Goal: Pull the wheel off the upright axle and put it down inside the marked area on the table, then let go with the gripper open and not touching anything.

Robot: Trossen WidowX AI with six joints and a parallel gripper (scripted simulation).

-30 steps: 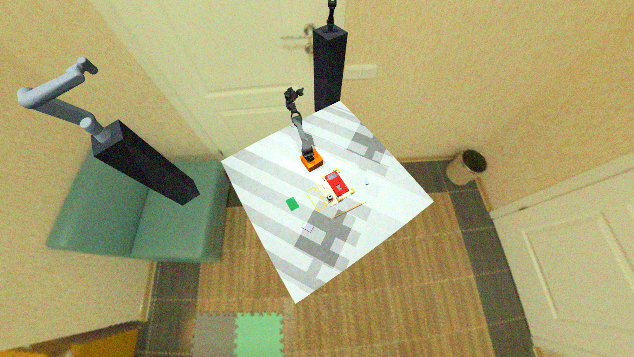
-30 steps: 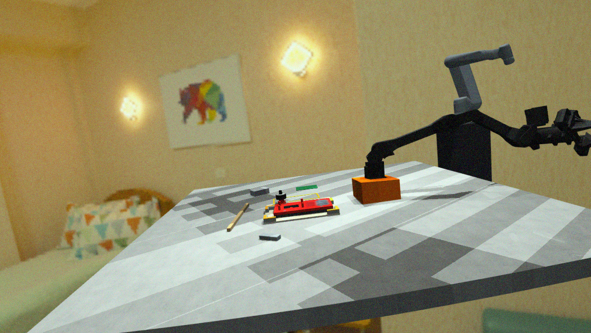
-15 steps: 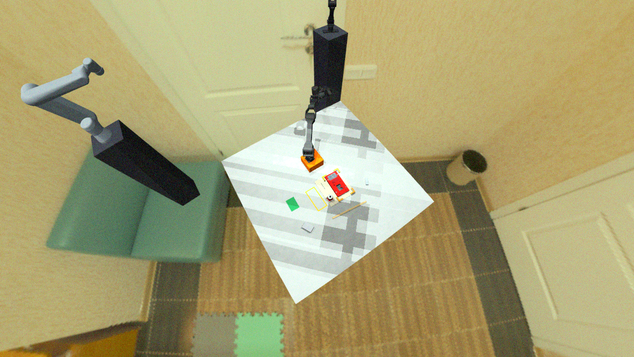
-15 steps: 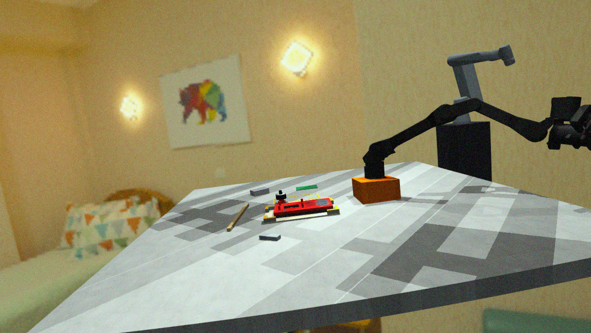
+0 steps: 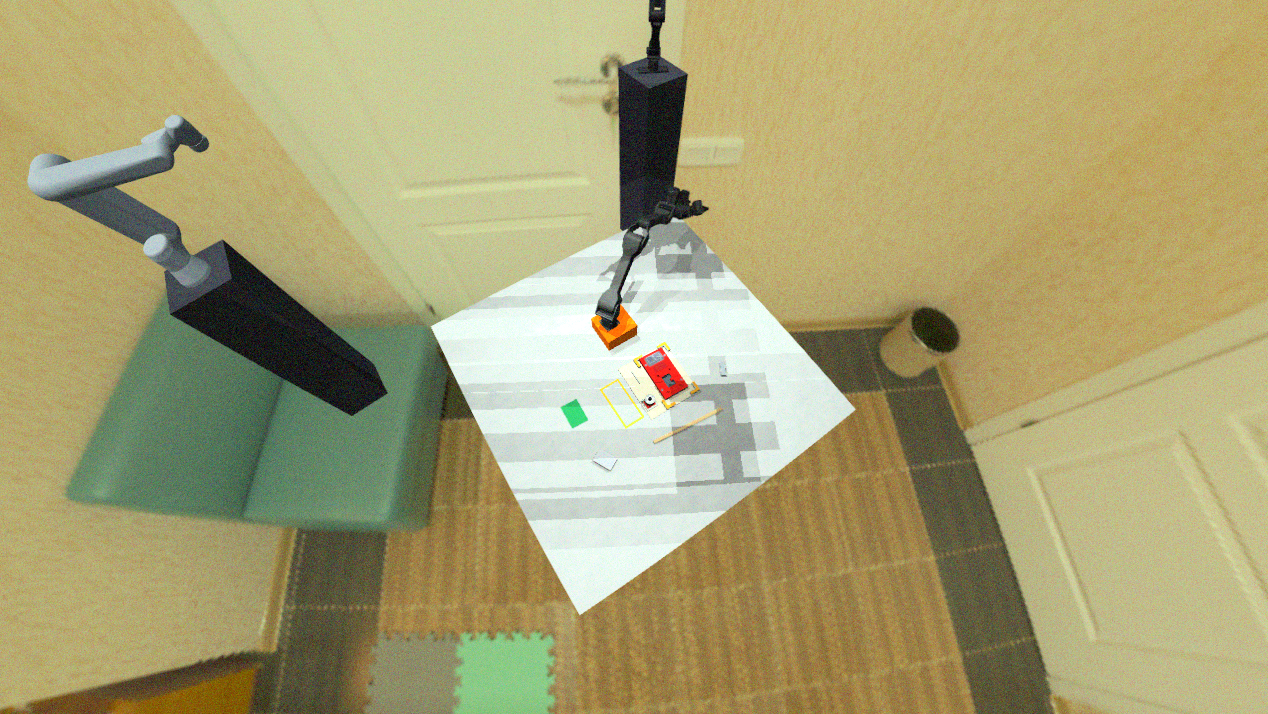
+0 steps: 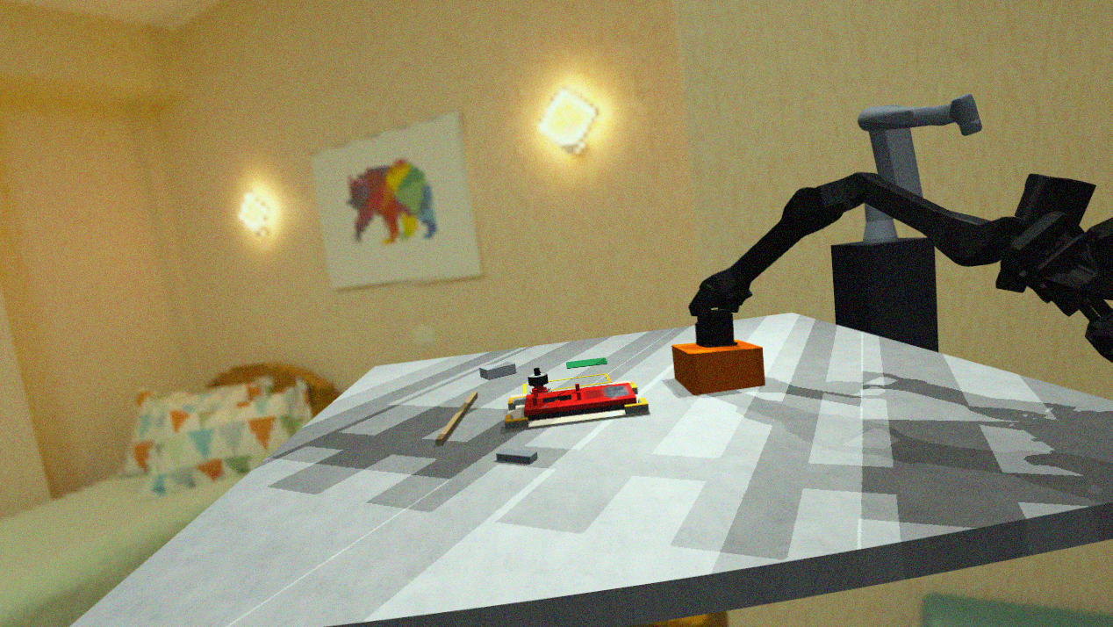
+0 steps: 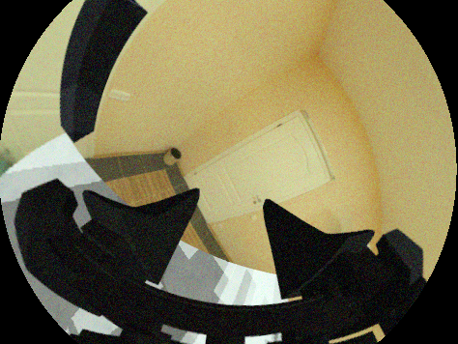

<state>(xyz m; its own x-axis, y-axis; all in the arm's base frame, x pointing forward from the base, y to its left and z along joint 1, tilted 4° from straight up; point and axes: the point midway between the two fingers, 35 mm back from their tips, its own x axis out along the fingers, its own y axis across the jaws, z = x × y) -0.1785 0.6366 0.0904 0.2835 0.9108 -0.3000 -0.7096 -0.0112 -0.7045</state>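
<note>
The black upright axle is 530 mm ahead of my gripper tip, 730 mm to the right of it and 150 mm below it. The rest, counted from my gripper tip: wooden stick: 690 mm ahead, 670 mm to the right, 170 mm below; then grey wheel: 530 mm ahead, 730 mm to the right, 140 mm below; then green flat block: 390 mm ahead, 990 mm to the right, 180 mm below.
</note>
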